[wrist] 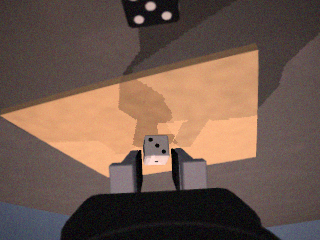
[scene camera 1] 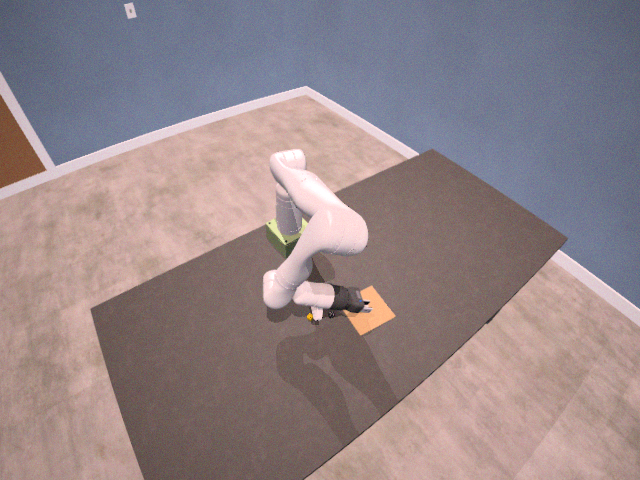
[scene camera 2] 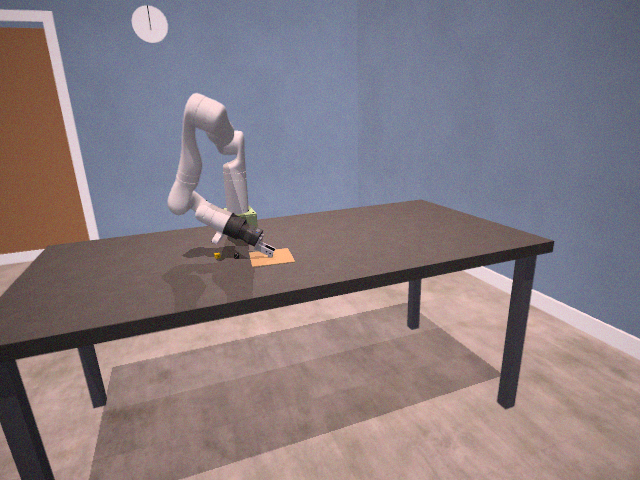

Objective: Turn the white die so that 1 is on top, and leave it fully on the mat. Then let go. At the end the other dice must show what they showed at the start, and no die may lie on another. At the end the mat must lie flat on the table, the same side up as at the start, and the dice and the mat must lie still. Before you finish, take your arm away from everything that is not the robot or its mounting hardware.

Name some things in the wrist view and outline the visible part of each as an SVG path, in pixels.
My gripper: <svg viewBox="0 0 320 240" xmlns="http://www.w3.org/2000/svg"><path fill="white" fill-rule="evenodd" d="M281 239L262 227L261 220L256 212L233 192L225 188L208 188L207 161L203 158L192 158L182 148L171 148L172 179L176 190L141 192L143 183L142 151L131 150L122 162L115 162L109 165L110 194L97 194L86 199L66 221L60 236L60 240Z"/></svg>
An orange mat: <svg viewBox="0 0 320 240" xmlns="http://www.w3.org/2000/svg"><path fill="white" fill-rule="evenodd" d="M258 48L256 43L98 82L1 109L0 116L108 178L109 165L115 162L122 162L131 150L142 151L143 175L171 171L171 148L182 148L192 158L205 159L207 165L256 157ZM146 135L168 136L170 157L166 165L143 164L143 142Z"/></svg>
A white die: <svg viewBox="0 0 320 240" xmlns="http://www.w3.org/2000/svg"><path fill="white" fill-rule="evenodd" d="M146 135L143 142L143 164L165 165L170 157L168 136Z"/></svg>
